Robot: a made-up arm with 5 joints. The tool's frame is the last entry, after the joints.
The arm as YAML. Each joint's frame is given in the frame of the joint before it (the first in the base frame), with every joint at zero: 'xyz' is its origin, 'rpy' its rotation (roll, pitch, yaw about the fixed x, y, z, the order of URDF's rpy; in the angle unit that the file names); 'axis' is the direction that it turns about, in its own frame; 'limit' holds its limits. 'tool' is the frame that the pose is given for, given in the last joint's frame.
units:
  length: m
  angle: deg
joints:
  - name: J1
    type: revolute
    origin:
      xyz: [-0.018, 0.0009, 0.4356]
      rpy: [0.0, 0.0, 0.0]
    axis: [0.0, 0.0, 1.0]
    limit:
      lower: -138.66
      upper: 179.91
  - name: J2
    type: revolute
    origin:
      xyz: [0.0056, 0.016, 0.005]
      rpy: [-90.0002, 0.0, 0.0]
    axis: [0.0, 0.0, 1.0]
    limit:
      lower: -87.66
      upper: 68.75
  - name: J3
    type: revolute
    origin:
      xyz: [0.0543, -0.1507, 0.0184]
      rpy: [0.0, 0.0, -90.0]
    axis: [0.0, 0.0, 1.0]
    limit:
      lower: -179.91
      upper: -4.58
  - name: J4
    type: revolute
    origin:
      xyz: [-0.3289, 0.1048, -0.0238]
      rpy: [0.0, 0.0, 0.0]
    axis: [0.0, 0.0, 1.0]
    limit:
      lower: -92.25
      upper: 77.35
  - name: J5
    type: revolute
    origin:
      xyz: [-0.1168, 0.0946, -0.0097]
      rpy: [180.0, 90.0, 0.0]
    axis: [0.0, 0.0, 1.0]
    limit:
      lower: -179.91
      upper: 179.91
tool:
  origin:
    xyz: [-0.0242, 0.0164, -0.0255]
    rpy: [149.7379, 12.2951, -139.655]
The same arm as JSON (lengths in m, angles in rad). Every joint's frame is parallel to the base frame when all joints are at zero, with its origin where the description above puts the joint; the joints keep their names.
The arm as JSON. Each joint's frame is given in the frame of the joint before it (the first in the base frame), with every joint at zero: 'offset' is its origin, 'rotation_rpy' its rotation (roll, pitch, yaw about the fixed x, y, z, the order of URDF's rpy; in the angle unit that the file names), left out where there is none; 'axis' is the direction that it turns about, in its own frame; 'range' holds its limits. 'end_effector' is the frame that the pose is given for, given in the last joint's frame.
{"length_unit": "m", "angle_unit": "rad", "chain": [{"id": "J1", "offset": [-0.018, 0.0009, 0.4356], "axis": [0.0, 0.0, 1.0], "range": [-2.4201, 3.14]}, {"id": "J2", "offset": [0.0056, 0.016, 0.005], "axis": [0.0, 1.0, 0.0], "range": [-1.53, 1.1999]}, {"id": "J3", "offset": [0.0543, 0.0184, 0.1507], "axis": [0.0, 1.0, 0.0], "range": [-3.14, -0.0799]}, {"id": "J4", "offset": [0.1048, -0.0238, -0.3289], "axis": [0.0, 1.0, 0.0], "range": [-1.6101, 1.35]}, {"id": "J5", "offset": [0.0946, -0.0097, -0.1168], "axis": [0.0, 0.0, -1.0], "range": [-3.14, 3.14]}], "end_effector": {"offset": [-0.0164, 0.0242, 0.0255], "rotation_rpy": [-0.5282, -0.2146, 0.8666]}}
